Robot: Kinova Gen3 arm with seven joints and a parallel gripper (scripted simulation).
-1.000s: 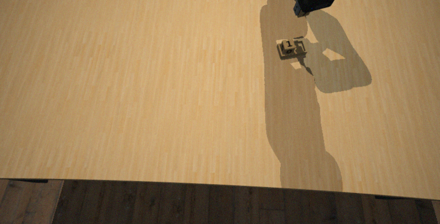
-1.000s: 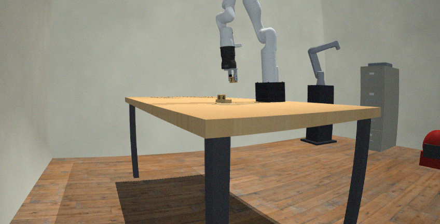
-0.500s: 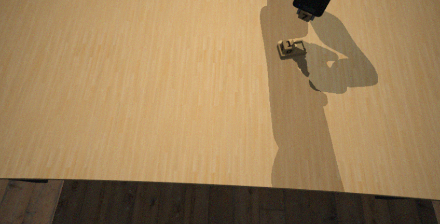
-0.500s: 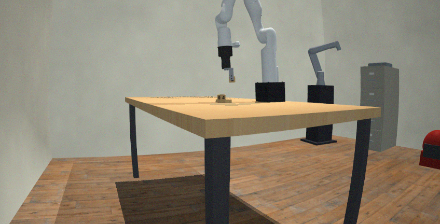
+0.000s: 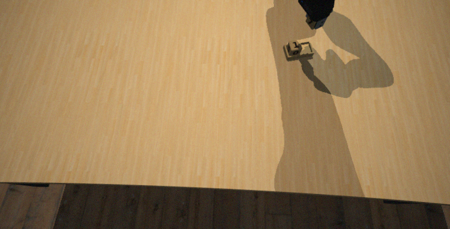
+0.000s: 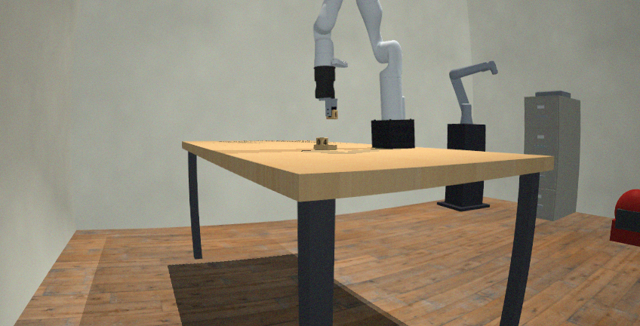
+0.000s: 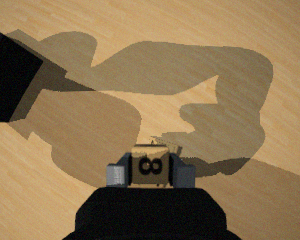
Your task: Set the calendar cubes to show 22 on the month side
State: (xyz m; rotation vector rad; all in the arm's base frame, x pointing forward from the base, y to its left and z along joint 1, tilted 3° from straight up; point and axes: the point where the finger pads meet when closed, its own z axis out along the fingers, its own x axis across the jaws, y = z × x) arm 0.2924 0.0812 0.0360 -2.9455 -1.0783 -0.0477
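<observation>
Now: the wooden calendar tray 20 mm ahead of my hand, 10 mm to the right of it and 130 mm below it. From my hand the other things lie so: wooden number cube: 10 mm below.
</observation>
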